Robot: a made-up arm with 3 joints.
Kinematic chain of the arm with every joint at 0, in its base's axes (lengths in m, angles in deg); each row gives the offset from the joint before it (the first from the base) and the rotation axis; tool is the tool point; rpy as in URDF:
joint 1: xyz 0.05 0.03 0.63 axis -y
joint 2: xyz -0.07 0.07 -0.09 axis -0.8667 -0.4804 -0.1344
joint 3: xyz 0 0.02 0.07 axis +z
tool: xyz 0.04 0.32 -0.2 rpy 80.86 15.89 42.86
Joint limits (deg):
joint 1: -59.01..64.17
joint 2: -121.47..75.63
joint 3: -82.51..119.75
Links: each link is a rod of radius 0.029 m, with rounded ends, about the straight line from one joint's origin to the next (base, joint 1, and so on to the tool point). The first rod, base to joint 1, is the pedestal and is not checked.
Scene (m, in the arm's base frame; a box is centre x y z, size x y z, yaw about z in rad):
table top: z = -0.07
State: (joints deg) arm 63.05 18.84 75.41
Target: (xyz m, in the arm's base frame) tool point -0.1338 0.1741 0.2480
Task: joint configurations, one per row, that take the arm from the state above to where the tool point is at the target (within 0.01 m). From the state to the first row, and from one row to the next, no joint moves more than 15 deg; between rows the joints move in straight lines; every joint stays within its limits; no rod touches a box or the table.
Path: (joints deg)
1: 60.10 6.24 78.79
2: 57.15 -6.36 82.17
3: 54.20 -18.96 85.55
4: 51.24 -31.56 88.93

